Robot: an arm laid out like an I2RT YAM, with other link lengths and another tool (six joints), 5 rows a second.
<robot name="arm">
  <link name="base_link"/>
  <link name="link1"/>
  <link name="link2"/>
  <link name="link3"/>
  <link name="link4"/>
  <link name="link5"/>
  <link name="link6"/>
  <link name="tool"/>
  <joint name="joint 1" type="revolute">
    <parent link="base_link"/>
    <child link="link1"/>
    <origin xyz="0 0 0.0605"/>
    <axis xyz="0 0 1"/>
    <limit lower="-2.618" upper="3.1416"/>
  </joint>
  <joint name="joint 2" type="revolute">
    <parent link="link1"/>
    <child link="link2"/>
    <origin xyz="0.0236 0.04 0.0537"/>
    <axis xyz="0 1 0"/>
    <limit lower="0" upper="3.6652"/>
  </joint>
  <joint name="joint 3" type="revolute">
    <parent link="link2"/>
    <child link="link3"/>
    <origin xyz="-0.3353 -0.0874 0"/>
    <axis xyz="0 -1 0"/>
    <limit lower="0" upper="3.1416"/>
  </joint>
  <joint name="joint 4" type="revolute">
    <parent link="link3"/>
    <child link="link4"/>
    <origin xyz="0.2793 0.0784 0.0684"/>
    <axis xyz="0 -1 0"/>
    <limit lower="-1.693" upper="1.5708"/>
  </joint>
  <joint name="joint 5" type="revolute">
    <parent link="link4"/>
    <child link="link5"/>
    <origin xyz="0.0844 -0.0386 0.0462"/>
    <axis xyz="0 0 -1"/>
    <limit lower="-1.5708" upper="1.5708"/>
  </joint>
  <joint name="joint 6" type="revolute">
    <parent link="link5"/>
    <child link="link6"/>
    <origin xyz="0.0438 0 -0.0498"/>
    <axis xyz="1 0 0"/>
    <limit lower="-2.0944" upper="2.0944"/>
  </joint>
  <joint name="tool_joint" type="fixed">
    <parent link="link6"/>
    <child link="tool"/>
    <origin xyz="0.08 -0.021 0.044" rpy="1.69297 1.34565 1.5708"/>
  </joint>
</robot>
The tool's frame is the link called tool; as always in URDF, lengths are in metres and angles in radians.
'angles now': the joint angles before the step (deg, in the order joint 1, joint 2, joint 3, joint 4, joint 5, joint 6). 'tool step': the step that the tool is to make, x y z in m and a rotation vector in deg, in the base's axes. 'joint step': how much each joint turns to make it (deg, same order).
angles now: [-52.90, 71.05, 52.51, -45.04, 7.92, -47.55]
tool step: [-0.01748, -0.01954, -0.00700, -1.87, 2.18, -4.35]
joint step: [-3.29, 1.18, -0.81, 2.30, 3.03, -0.33]
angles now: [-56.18, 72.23, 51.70, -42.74, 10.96, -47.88]
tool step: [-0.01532, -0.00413, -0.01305, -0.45, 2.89, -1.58]
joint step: [-1.95, 0.04, -2.16, 1.34, 2.23, -1.55]
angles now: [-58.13, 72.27, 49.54, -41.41, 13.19, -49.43]
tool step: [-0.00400, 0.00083, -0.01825, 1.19, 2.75, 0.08]
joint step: [-0.06, 1.29, -1.86, 0.90, 1.49, -0.87]
